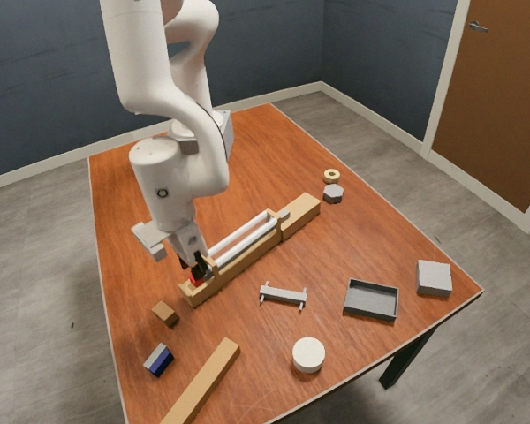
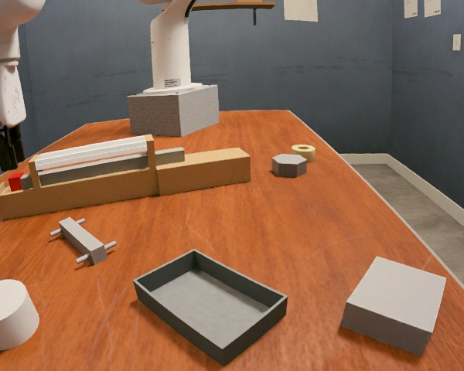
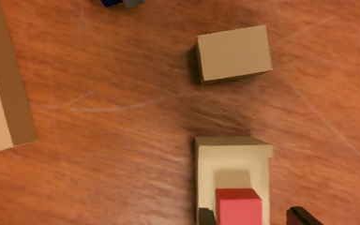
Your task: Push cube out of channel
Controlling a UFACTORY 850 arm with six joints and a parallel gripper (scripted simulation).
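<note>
My gripper is now 50 mm above the red cube. From my hand the other things lie so: blue-white block 110 mm ahead, 170 mm to the right, 90 mm below; then tan cube 10 mm ahead, 100 mm to the right, 90 mm below; then grey pegged block 140 mm ahead, 150 mm to the left, 90 mm below.
</note>
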